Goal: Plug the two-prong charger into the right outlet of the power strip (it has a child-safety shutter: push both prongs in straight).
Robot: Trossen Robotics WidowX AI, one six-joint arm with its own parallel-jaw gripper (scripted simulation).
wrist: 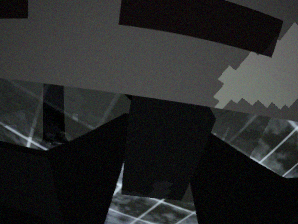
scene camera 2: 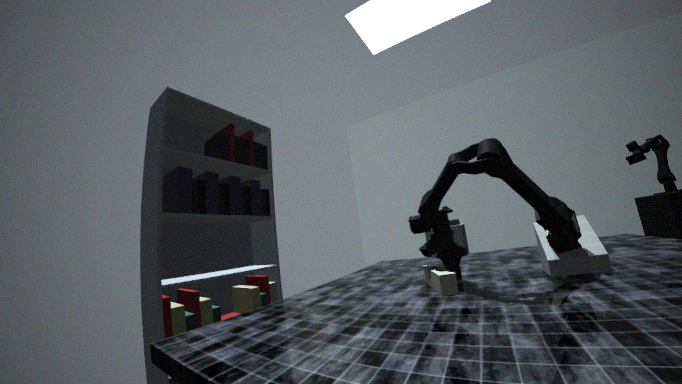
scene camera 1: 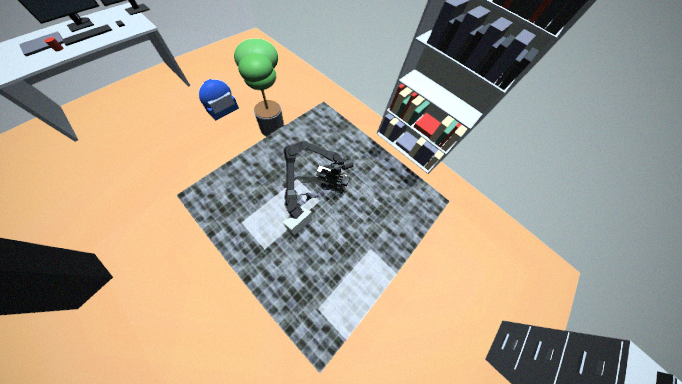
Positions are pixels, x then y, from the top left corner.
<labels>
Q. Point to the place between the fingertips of the gripper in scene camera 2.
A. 453, 276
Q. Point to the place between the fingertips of the gripper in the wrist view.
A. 158, 125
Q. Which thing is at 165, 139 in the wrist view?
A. A two-prong charger.
</labels>
